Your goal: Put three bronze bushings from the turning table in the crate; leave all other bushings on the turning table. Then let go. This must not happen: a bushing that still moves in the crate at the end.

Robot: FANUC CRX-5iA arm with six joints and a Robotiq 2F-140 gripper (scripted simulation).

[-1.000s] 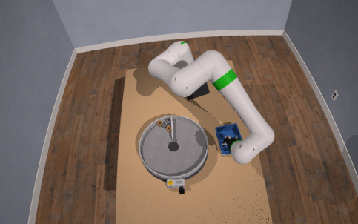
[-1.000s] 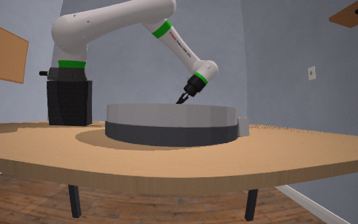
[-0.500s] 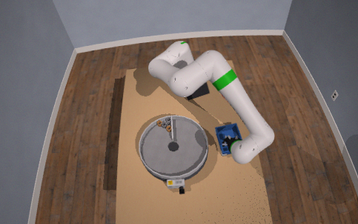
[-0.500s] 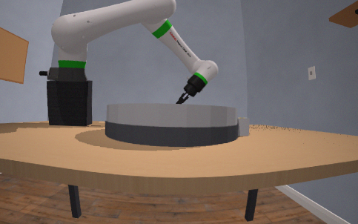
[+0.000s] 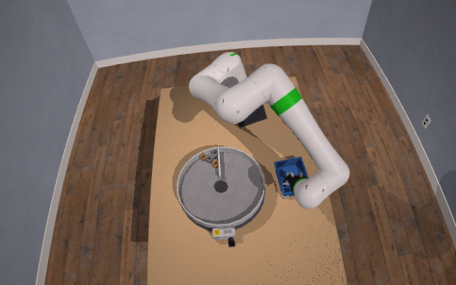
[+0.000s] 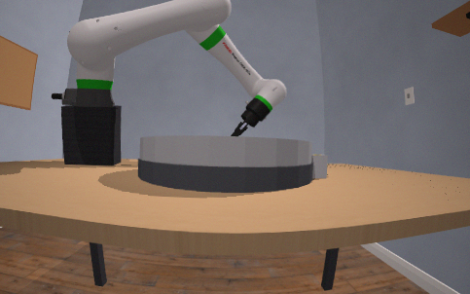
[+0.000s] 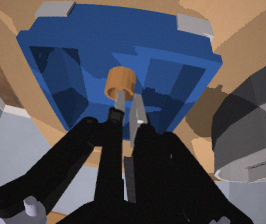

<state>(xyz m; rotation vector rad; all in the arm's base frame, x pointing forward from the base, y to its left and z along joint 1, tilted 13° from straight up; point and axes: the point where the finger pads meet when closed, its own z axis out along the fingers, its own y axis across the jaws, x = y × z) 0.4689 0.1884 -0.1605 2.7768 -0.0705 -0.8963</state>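
The blue crate lies 10 mm behind my hand, 10 mm to the left of it and 30 mm below it. From my hand the other things lie so: grey turning table 20 mm ahead, 340 mm to the right, 10 mm below.
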